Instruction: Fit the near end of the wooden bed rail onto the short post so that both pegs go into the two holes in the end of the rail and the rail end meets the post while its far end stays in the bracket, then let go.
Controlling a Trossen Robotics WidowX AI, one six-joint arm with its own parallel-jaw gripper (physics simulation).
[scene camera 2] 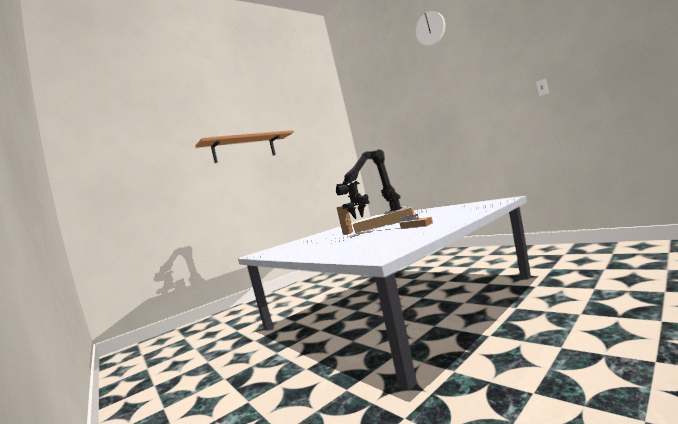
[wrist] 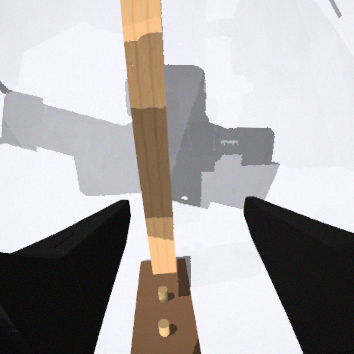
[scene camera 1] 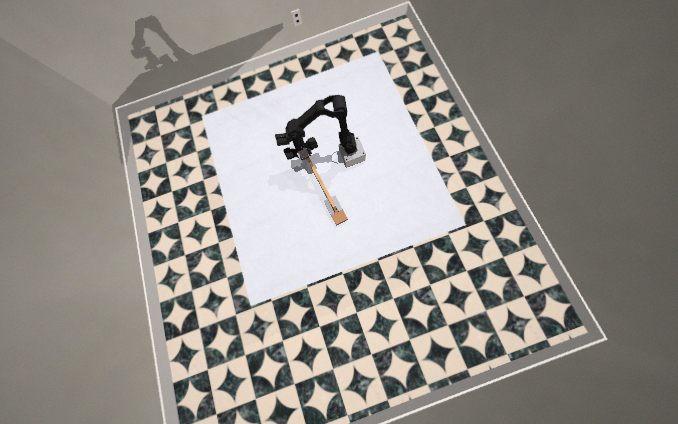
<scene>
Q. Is my gripper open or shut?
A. Open.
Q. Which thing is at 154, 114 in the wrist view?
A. A wooden bed rail.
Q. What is my gripper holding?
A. Nothing.
</scene>
